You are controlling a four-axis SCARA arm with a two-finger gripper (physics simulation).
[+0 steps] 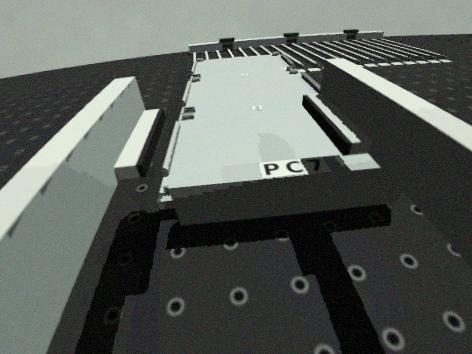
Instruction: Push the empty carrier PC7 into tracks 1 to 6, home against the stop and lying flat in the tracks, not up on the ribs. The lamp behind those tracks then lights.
The picture shows: my gripper and a carrier PC7.
